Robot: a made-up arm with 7 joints. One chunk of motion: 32 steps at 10 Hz.
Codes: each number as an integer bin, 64 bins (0 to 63) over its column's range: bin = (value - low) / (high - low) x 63, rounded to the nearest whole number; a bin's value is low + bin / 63 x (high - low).
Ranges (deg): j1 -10..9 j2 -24..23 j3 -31..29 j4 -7..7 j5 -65..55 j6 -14..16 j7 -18..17
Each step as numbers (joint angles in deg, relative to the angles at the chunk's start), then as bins.
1 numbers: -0.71 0.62 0.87 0.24 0.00 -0.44 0.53
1 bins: 31 33 33 33 34 28 33
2 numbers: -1.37 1.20 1.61 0.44 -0.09 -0.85 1.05
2 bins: 29 34 34 33 34 28 34
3 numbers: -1.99 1.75 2.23 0.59 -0.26 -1.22 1.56
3 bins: 27 35 35 34 34 27 35
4 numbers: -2.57 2.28 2.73 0.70 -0.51 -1.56 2.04
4 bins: 25 35 35 35 34 26 36
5 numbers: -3.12 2.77 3.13 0.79 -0.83 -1.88 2.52
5 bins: 23 36 36 35 34 25 37
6 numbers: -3.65 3.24 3.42 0.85 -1.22 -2.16 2.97
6 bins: 21 37 36 35 33 25 38
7 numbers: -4.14 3.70 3.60 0.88 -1.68 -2.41 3.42
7 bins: 19 37 36 35 33 24 39
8 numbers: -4.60 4.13 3.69 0.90 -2.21 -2.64 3.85
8 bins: 18 38 36 36 33 24 39
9 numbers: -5.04 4.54 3.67 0.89 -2.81 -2.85 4.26
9 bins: 16 38 36 36 33 23 40
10 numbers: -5.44 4.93 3.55 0.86 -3.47 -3.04 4.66
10 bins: 15 39 36 35 32 23 41
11 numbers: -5.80 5.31 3.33 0.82 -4.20 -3.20 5.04
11 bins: 14 39 36 35 32 23 41
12 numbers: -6.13 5.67 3.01 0.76 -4.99 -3.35 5.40
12 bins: 13 40 36 35 32 22 42
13 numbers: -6.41 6.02 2.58 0.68 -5.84 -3.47 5.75
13 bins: 12 40 35 35 31 22 43
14 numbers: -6.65 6.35 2.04 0.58 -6.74 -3.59 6.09
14 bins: 11 41 35 34 31 22 43
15 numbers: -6.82 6.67 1.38 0.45 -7.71 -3.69 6.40
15 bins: 11 41 34 34 30 22 44
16 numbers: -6.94 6.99 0.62 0.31 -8.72 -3.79 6.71
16 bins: 10 42 33 33 30 21 44
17 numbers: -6.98 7.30 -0.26 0.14 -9.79 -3.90 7.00
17 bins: 10 42 32 32 29 21 45
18 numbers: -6.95 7.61 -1.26 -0.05 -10.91 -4.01 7.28
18 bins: 10 42 31 31 28 21 46
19 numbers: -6.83 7.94 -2.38 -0.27 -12.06 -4.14 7.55
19 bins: 11 43 30 30 28 21 46
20 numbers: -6.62 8.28 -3.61 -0.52 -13.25 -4.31 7.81
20 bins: 11 43 29 29 27 20 46
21 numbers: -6.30 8.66 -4.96 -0.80 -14.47 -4.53 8.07
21 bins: 12 44 27 28 27 20 47
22 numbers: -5.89 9.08 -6.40 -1.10 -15.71 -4.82 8.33
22 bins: 14 44 26 27 26 19 47
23 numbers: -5.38 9.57 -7.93 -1.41 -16.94 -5.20 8.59
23 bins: 15 45 24 25 25 18 48
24 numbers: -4.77 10.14 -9.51 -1.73 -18.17 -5.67 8.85
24 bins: 17 46 23 24 25 17 48
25 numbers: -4.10 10.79 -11.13 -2.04 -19.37 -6.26 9.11
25 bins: 20 47 21 22 24 16 49
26 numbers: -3.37 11.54 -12.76 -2.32 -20.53 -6.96 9.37
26 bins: 22 48 19 21 23 15 49
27 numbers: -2.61 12.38 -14.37 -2.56 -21.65 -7.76 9.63
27 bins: 25 49 17 20 23 13 50
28 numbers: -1.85 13.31 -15.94 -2.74 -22.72 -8.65 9.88
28 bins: 27 50 16 19 22 11 50
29 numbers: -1.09 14.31 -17.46 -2.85 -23.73 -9.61 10.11
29 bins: 30 51 14 19 22 9 51
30 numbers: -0.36 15.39 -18.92 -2.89 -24.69 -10.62 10.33
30 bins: 32 53 13 18 21 7 51
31 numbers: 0.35 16.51 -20.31 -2.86 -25.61 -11.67 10.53
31 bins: 34 54 11 19 21 5 51
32 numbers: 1.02 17.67 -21.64 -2.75 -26.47 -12.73 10.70
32 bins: 37 56 10 19 20 3 52
